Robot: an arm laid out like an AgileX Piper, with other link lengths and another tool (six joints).
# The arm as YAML. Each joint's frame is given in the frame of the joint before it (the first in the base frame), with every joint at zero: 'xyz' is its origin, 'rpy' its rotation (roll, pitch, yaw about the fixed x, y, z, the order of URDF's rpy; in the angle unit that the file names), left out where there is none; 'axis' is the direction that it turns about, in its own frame. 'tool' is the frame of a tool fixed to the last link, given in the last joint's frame.
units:
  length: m
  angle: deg
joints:
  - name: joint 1
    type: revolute
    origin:
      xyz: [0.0, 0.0, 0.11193]
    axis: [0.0, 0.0, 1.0]
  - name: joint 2
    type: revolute
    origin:
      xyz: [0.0, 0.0, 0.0]
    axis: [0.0, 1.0, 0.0]
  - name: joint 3
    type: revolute
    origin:
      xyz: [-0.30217, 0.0, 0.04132]
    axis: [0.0, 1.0, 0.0]
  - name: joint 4
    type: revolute
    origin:
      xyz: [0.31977, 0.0, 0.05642]
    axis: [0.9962, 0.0, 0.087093]
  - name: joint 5
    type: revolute
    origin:
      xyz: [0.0, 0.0, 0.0]
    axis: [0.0, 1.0, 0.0]
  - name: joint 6
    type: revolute
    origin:
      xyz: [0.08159, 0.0, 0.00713]
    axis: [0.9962, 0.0, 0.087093]
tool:
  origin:
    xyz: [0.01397, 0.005, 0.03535]
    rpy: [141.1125, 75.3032, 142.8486]
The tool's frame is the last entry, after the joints.
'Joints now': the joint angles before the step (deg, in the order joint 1, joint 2, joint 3, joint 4, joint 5, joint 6). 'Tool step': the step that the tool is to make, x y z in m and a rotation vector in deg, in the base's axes. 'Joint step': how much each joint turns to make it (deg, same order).
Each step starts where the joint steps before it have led.
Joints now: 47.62 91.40 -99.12 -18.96 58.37 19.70
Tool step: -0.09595 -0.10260 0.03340 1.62 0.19 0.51
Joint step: 0.00 -23.96 16.67 2.44 5.88 -2.31
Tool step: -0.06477 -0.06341 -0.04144 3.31 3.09 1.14
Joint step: 0.01 -18.81 18.68 4.37 -0.11 0.59
